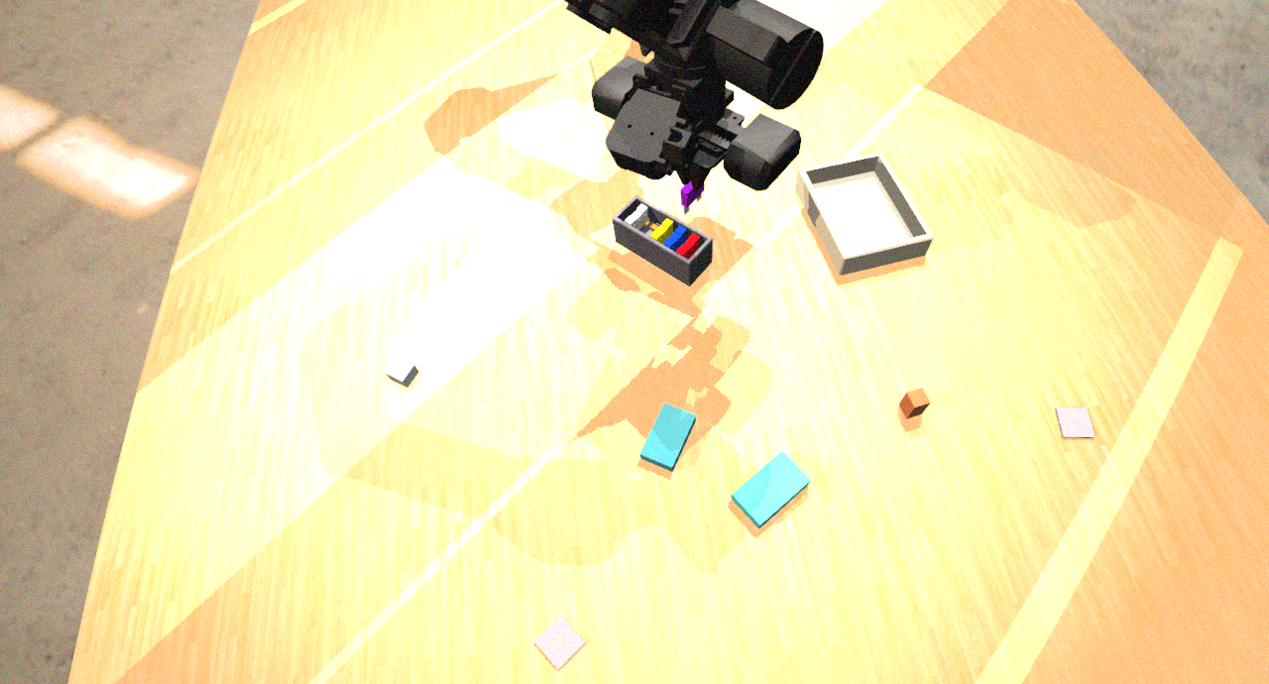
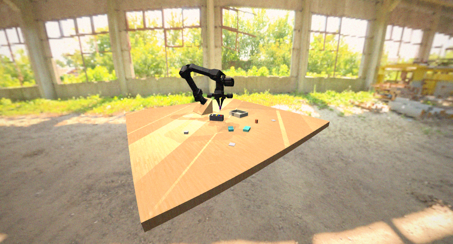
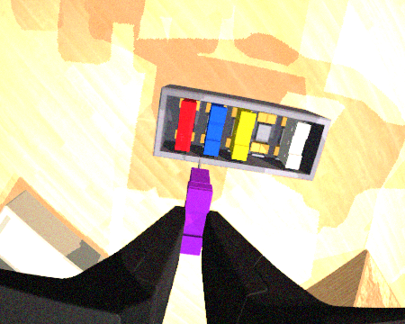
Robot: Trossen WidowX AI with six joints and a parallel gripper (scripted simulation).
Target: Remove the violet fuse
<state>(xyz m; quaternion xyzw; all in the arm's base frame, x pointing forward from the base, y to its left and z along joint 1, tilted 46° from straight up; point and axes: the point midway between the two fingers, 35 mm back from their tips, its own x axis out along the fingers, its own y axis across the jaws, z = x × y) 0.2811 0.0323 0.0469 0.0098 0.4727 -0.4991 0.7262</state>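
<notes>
Right now the tray is 10 mm behind my gripper tip, 190 mm to the left of it and 100 mm below it. Round my gripper tip: violet fuse: 10 mm below; then orange cube: 220 mm ahead, 170 mm to the left, 90 mm below; then grey cube: 100 mm ahead, 320 mm to the right, 90 mm below.
</notes>
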